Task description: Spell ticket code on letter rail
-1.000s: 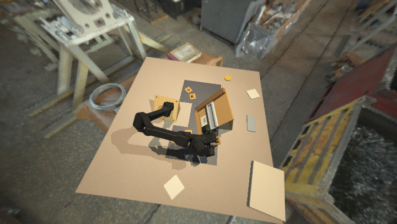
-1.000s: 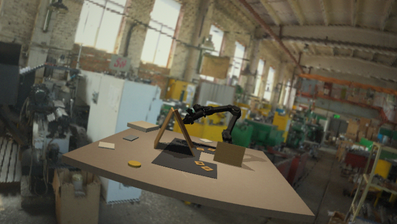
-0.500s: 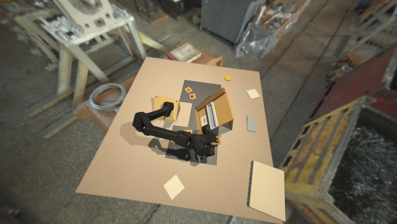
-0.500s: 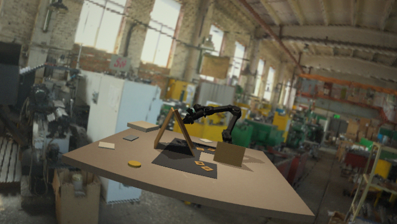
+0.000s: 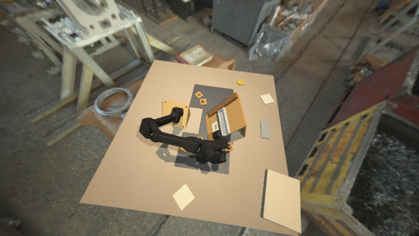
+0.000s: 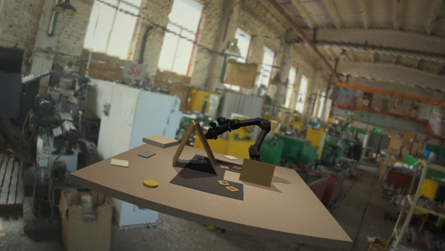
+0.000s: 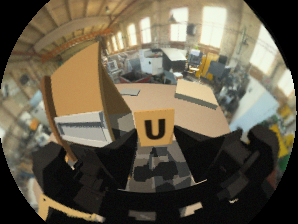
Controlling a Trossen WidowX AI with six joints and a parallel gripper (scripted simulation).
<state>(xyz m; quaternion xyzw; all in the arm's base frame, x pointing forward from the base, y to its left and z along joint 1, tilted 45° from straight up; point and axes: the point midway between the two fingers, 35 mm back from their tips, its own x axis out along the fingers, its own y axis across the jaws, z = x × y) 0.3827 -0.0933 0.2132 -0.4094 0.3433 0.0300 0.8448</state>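
My gripper tip is now 10 cm past the white ticket, 15 cm to the right of it and 8 cm above it. The rest, counted from my gripper tip: letter tile (21 cm behind, 5 cm to the left, 16 cm below); then orange tile marked u (right at my gripper tip); then tile marked 4 (30 cm behind, 3 cm to the right, 16 cm below).
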